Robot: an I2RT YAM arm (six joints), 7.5 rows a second.
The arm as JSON. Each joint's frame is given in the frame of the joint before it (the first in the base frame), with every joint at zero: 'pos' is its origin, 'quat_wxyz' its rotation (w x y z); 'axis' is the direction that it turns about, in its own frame. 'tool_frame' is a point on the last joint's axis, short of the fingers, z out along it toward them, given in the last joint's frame.
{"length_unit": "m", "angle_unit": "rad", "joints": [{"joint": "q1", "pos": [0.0, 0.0, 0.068], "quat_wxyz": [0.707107, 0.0, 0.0, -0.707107], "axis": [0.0, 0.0, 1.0]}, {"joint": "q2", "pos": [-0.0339, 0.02, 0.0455], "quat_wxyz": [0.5, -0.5, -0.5, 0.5], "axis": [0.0, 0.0, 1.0]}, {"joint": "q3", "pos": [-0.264, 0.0, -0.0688], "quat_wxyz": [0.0, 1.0, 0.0, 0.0], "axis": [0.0, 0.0, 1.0]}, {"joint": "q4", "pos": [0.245, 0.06, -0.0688], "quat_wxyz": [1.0, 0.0, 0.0, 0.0], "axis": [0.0, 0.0, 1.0]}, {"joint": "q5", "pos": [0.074, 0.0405, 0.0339], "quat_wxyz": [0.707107, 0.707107, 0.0, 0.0], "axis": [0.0, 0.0, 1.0]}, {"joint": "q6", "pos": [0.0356, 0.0, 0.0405], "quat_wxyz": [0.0, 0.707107, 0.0, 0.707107], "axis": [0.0, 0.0, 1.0]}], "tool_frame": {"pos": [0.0, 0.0, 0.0], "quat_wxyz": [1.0, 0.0, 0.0, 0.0]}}
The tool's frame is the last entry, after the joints.
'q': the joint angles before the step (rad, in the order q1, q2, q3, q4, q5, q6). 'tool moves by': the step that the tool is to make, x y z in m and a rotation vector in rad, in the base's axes. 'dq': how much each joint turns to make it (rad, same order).
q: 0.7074, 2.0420, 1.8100, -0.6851, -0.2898, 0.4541
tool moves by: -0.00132, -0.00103, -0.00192, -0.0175, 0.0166, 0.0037
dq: 0.0002, 0.0022, 0.0021, -0.0252, -0.0001, -0.0045
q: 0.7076, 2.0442, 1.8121, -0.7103, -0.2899, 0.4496
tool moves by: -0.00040, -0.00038, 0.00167, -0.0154, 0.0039, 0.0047
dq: 0.0003, 0.0036, 0.0160, -0.0280, 0.0049, -0.0093
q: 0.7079, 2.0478, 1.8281, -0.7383, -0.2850, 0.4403
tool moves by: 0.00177, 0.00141, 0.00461, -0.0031, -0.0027, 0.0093
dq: -0.0003, 0.0117, 0.0364, -0.0276, -0.0022, -0.0107
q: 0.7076, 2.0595, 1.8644, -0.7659, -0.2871, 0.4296
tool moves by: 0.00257, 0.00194, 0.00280, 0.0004, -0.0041, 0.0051
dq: -0.0005, 0.0143, 0.0321, -0.0162, -0.0013, -0.0062
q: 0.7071, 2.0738, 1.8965, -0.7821, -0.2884, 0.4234
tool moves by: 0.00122, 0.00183, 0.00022, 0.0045, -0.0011, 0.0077
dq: 0.0008, 0.0087, 0.0132, -0.0019, -0.0062, -0.0042
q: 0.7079, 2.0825, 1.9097, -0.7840, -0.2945, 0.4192
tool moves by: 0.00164, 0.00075, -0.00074, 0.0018, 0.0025, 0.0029
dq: -0.0014, 0.0082, 0.0097, -0.0028, -0.0049, -0.0019
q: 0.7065, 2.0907, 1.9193, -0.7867, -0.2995, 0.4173
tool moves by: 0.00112, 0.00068, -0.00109, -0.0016, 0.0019, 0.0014
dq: -0.0005, 0.0068, 0.0067, -0.0029, -0.0011, -0.0016
